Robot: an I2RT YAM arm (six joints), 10 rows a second.
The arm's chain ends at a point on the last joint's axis. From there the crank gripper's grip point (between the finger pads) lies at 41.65 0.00 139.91 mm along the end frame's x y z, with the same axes.
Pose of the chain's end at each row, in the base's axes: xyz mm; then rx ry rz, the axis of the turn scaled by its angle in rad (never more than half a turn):
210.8 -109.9 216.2 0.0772 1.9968 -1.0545
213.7 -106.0 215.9 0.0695 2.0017 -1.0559
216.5 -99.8 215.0 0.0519 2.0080 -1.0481
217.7 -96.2 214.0 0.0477 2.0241 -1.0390
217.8 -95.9 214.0 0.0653 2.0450 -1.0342
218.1 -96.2 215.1 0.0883 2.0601 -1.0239
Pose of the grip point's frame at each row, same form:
276.2 -220.9 147.6 0.0772 1.9968 -1.0545
279.0 -216.9 147.1 0.0695 2.0017 -1.0559
282.7 -209.8 145.5 0.0519 2.0080 -1.0481
283.3 -205.3 142.5 0.0477 2.0241 -1.0390
281.0 -204.7 140.1 0.0653 2.0450 -1.0342
279.6 -204.5 138.9 0.0883 2.0601 -1.0239

